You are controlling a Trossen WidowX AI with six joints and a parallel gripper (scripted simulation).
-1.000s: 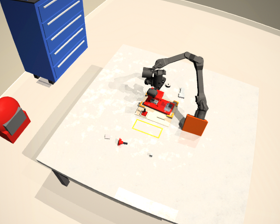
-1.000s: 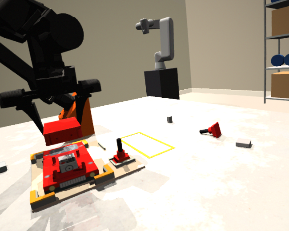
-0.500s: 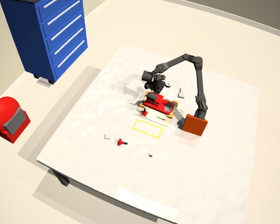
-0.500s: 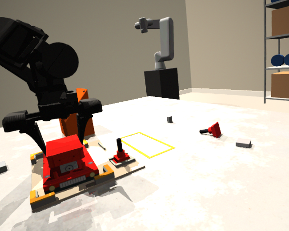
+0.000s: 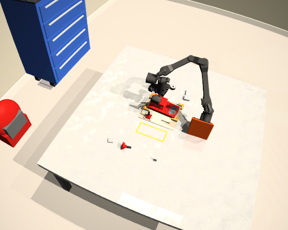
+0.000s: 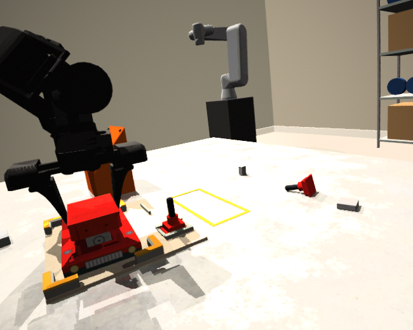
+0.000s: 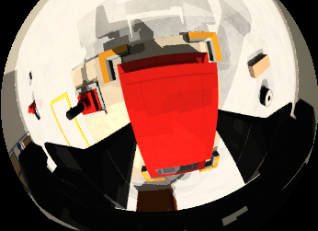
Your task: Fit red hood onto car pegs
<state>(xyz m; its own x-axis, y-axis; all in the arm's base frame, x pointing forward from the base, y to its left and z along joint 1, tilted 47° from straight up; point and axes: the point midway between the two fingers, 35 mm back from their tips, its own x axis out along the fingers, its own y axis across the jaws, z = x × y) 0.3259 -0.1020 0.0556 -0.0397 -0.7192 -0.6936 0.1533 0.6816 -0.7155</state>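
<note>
The grey engine block lies 4 cm below my gripper tip. Round my gripper tip: hood: 1 cm above.
</note>
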